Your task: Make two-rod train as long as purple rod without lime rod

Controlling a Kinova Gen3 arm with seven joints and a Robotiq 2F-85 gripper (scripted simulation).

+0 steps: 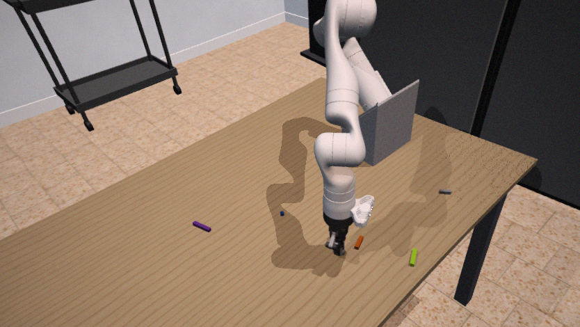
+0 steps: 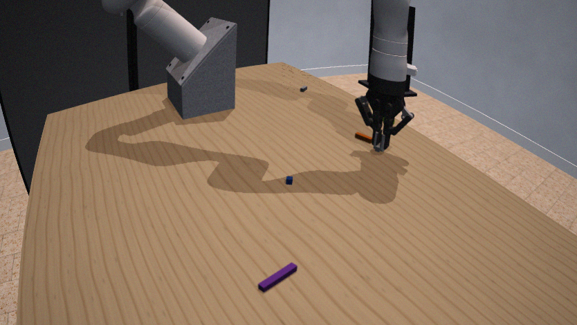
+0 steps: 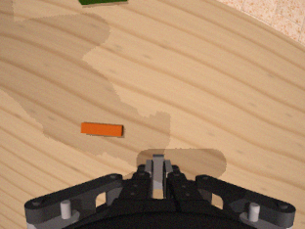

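Right now the orange rod is 7 cm behind my hand, 1 cm to the left of it and 3 cm below it. The rest, counted from my hand: lime rod 14 cm behind, 12 cm to the left, 3 cm below; purple rod 23 cm ahead, 32 cm to the right, 3 cm below; blue rod 3 cm ahead, 21 cm to the right, 3 cm below.
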